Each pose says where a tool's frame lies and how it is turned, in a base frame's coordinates. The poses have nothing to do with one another.
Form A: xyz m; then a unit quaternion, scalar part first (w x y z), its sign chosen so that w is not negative.
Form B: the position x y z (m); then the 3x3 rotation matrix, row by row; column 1 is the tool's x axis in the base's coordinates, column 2 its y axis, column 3 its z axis. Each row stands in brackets. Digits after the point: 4 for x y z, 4 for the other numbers.
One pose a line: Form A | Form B
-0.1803 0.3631 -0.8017 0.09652 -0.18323 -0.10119 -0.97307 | [-0.1803 0.3631 -0.8017], [[-0.9142 0.2249 0.3371], [-0.1508 -0.9609 0.2323], [0.3761 0.1616 0.9124]]
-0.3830 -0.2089 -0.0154 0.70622 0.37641 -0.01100 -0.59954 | [-0.3830 -0.2089 -0.0154], [[0.2809 0.8385 -0.4669], [-0.8551 -0.0023 -0.5185], [-0.4358 0.5448 0.7164]]
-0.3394 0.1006 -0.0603 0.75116 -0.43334 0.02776 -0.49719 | [-0.3394 0.1006 -0.0603], [[0.5041 0.7229 0.4726], [-0.7710 0.1300 0.6234], [0.3892 -0.6786 0.6229]]
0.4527 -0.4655 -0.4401 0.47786 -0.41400 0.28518 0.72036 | [0.4527 -0.4655 -0.4401], [[-0.2005 -0.9246 -0.3239], [0.4523 -0.3806 0.8065], [-0.8690 0.0152 0.4945]]
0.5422 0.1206 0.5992 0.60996 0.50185 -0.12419 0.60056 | [0.5422 0.1206 0.5992], [[0.2478 -0.8573 0.4513], [0.6080 -0.2251 -0.7614], [0.7543 0.4630 0.4654]]
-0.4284 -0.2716 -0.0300 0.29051 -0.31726 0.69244 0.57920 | [-0.4284 -0.2716 -0.0300], [[-0.6299 -0.7759 0.0348], [-0.1028 0.1277 0.9865], [-0.7698 0.6178 -0.1603]]
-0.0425 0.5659 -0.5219 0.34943 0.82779 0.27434 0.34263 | [-0.0425 0.5659 -0.5219], [[0.6147 0.2147 0.7590], [0.6936 -0.6053 -0.3905], [0.3755 0.7665 -0.5210]]
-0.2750 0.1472 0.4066 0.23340 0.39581 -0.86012 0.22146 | [-0.2750 0.1472 0.4066], [[-0.5777 -0.7843 -0.2262], [-0.5775 0.5886 -0.5657], [0.5768 -0.1962 -0.7930]]
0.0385 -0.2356 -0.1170 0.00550 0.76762 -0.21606 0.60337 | [0.0385 -0.2356 -0.1170], [[0.1785 -0.3383 0.9239], [-0.3251 -0.9066 -0.2692], [0.9287 -0.2523 -0.2718]]
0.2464 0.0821 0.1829 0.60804 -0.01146 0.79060 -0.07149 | [0.2464 0.0821 0.1829], [[-0.2603 0.0688 0.9631], [-0.1051 0.9895 -0.0991], [-0.9598 -0.1270 -0.2504]]
